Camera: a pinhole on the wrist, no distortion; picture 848 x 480 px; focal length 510.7 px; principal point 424.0 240.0 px. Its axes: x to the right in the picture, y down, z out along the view. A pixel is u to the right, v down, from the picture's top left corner.
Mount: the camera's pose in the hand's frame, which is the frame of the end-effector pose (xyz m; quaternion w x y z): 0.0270 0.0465 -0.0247 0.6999 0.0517 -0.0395 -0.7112
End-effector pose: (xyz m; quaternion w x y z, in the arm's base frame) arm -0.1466 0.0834 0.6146 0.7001 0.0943 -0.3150 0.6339
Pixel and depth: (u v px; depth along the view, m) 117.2 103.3 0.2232
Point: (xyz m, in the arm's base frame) -0.3765 -0.0354 0.6840
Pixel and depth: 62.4 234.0 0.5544
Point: -0.7246 -0.1594 0.8908
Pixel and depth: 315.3 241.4 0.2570
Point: -0.3128 -0.0259 0.7673
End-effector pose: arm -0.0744 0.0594 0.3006 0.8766 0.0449 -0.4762 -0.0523
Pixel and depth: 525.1 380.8 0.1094
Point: -0.1236 0.0735 0.3861
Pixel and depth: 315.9 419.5 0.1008
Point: -0.1118 0.1154 0.3936
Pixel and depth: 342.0 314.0 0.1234
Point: -0.1397 0.1160 0.3874
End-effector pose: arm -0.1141 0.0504 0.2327 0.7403 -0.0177 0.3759 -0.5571
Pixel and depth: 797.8 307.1 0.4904
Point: -0.1058 -0.2719 0.6958
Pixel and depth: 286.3 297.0 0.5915
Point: 0.3765 -0.1163 0.5467
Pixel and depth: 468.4 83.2 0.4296
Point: 0.0951 0.0353 0.5914
